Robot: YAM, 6 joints.
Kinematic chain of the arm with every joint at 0, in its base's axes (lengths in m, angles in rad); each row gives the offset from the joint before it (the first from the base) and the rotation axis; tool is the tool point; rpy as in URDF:
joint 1: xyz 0 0 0.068 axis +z
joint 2: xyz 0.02 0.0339 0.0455 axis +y
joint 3: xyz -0.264 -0.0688 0 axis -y
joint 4: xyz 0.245 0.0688 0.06 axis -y
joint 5: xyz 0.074 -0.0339 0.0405 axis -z
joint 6: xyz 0.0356 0 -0.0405 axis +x
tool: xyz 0 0 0 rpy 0 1.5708 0
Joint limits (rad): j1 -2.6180..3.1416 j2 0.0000..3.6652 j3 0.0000..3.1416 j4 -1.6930..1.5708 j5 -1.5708..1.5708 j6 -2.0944..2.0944
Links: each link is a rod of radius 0.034 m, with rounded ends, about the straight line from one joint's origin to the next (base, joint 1, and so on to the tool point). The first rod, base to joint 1, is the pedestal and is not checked.
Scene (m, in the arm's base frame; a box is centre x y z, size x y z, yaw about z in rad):
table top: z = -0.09
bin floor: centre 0.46 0 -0.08 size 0.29 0.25 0.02 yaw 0
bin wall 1: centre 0.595 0 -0.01 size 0.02 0.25 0.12 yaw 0
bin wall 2: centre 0.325 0 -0.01 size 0.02 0.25 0.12 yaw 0
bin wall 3: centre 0.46 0.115 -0.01 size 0.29 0.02 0.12 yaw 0
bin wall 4: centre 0.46 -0.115 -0.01 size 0.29 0.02 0.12 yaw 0
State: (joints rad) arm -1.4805 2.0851 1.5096 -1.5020 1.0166 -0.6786
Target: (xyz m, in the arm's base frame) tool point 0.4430 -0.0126 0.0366
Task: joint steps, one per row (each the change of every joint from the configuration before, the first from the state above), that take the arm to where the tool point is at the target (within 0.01 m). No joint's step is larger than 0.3 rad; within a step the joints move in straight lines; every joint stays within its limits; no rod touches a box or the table.
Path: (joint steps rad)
1: 0.2875 -0.1172 0.1774 0.0575 -0.1333 -0.1776
2: 0.2875 -0.1172 0.1775 0.0575 -0.1333 -0.1777
3: 0.2876 -0.1172 0.1774 0.0575 -0.1333 -0.1776
4: 0.2179 0.2923 -0.0547 0.0659 0.1029 0.1776
5: 0.2179 0.2924 -0.0547 0.0659 0.1030 0.1777
6: 0.2179 0.2923 -0.0547 0.0658 0.1029 0.1776

